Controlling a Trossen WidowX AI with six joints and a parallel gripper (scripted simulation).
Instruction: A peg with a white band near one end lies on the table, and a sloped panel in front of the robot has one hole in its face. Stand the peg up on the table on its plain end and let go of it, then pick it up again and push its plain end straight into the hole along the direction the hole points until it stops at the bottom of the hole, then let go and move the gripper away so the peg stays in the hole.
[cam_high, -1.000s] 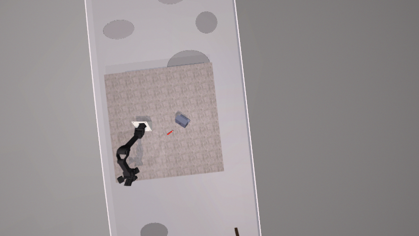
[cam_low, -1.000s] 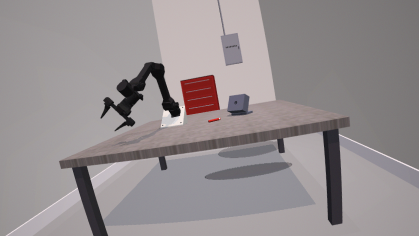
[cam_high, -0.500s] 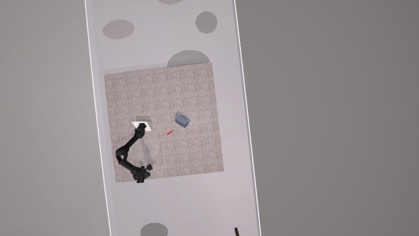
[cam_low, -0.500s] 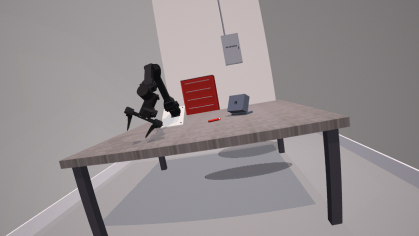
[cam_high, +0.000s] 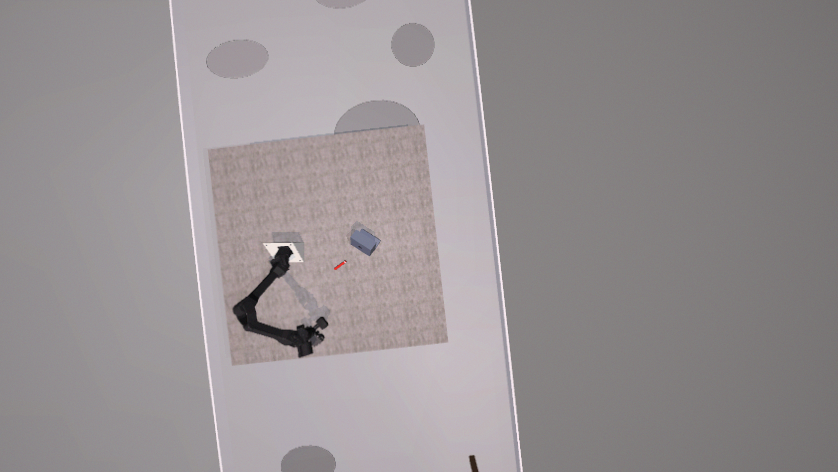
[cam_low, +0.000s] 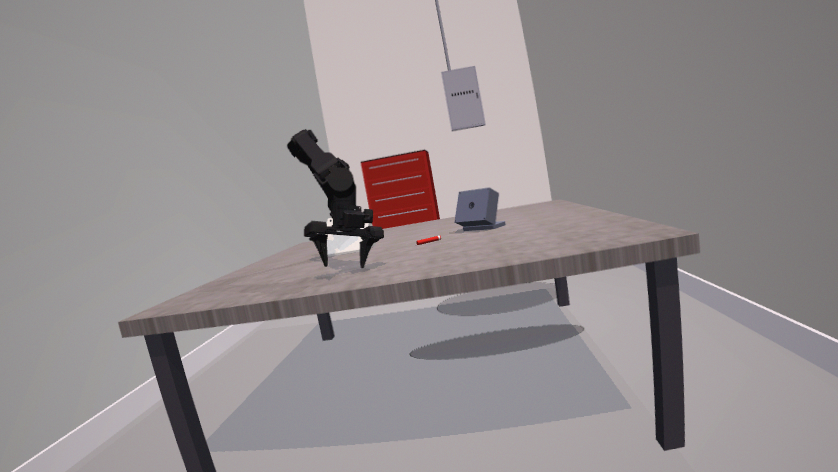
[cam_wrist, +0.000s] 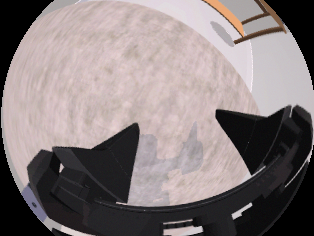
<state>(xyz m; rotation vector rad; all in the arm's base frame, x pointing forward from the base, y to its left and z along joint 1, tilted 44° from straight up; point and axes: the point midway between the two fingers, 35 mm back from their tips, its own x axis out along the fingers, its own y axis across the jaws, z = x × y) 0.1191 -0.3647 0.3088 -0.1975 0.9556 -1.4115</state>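
My gripper tip is 17 cm short of the red peg, 39 cm to the right of it and 2 cm above it. From my gripper tip the other things lie so: sloped panel 32 cm ahead, 50 cm to the left, 5 cm above.
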